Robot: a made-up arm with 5 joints.
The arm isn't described. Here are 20 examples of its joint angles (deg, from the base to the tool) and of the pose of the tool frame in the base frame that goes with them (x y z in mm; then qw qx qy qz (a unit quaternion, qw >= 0)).
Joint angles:
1: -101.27 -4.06 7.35 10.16 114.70
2: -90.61 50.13 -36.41 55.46 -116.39
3: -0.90 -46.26 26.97 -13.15 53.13
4: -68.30 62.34 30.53 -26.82 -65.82
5: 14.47 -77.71 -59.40 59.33 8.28
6: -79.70 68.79 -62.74 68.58 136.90
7: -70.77 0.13 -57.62 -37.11 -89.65
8: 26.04 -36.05 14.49 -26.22 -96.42
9: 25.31 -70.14 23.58 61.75 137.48
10: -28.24 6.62 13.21 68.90 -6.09
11: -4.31 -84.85 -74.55 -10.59 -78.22
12: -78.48 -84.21 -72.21 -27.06 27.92
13: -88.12 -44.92 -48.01 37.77 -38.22
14: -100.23 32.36 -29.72 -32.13 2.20
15: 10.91 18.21 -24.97 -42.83 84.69
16: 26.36 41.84 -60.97 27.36 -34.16
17: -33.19 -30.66 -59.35 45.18 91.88
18: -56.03 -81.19 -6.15 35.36 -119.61
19: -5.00 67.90 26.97 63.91 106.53
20: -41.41 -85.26 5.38 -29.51 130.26
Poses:
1: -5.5 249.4 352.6 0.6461 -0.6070 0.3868 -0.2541
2: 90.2 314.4 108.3 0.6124 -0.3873 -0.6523 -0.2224
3: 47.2 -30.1 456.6 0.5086 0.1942 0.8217 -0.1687
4: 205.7 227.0 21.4 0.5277 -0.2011 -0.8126 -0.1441
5: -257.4 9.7 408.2 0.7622 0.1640 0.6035 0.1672
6: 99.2 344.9 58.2 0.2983 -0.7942 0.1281 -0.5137
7: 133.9 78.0 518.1 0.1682 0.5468 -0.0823 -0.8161
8: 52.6 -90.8 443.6 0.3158 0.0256 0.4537 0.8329
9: 7.0 3.9 305.4 0.0398 -0.0401 0.5963 -0.8008
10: 241.8 39.8 206.7 0.5194 -0.1698 -0.8293 0.1168
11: -340.9 -101.0 256.5 0.5666 -0.7291 0.0489 0.3809
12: 11.8 -352.9 180.7 0.6093 0.1636 -0.1880 0.7527
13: 113.5 -52.2 506.8 0.0883 0.4610 -0.5009 -0.7272
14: 46.3 330.5 382.5 0.0635 -0.5429 0.6917 0.4721
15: 239.0 -54.5 443.6 0.5704 0.3173 0.6090 -0.4506
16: 306.9 -229.1 300.4 0.1315 0.4971 0.7357 0.4409
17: 29.6 -8.4 530.4 0.6826 0.0537 0.6747 -0.2757
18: 20.0 -110.0 379.0 0.4334 0.2864 -0.1964 -0.8316
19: 144.2 6.9 21.0 0.6574 0.6207 -0.3981 0.1551
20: -144.7 -152.8 381.8 0.7744 0.5127 0.3027 -0.2142
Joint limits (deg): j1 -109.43..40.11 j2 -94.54..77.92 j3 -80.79..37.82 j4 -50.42..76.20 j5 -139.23..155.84
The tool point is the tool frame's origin. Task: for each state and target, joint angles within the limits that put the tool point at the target. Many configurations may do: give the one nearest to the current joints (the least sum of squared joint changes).
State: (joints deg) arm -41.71 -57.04 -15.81 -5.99 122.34
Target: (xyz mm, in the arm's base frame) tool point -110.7 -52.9 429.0
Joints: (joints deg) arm -21.15 -75.45 0.90 2.26 127.25
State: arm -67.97 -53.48 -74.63 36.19 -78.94
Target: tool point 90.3 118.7 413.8
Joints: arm -98.76 -29.74 -37.26 65.29 -95.59
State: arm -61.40 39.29 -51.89 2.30 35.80
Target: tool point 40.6 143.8 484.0
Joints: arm -103.94 22.76 -80.79 -29.96 50.82
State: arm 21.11 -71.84 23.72 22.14 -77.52
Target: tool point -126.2 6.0 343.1
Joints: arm 33.45 -93.70 20.14 21.39 -78.46
